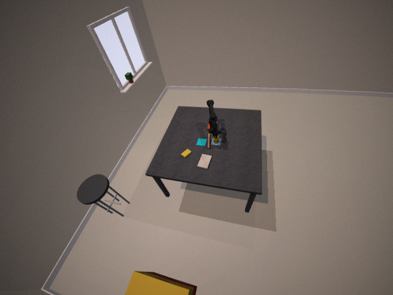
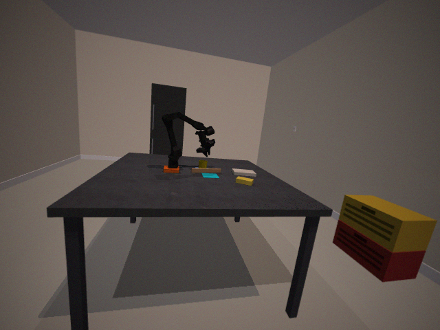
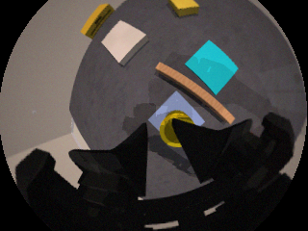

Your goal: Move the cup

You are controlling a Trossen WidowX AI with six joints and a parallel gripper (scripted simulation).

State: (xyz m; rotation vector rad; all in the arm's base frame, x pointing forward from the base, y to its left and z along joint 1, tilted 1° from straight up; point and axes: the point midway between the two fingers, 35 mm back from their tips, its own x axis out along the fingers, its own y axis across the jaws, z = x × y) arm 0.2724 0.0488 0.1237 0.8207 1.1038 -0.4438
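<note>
Right now my gripper tip is 40 mm past the yellow cup, 10 mm to the right of it and 80 mm above it. The rest, counted from my gripper tip: blue-grey pad (30 mm behind, 10 mm to the left, 120 mm below); wooden bar (30 mm behind, 90 mm to the right, 110 mm below); cyan pad (30 mm behind, 180 mm to the right, 120 mm below).
</note>
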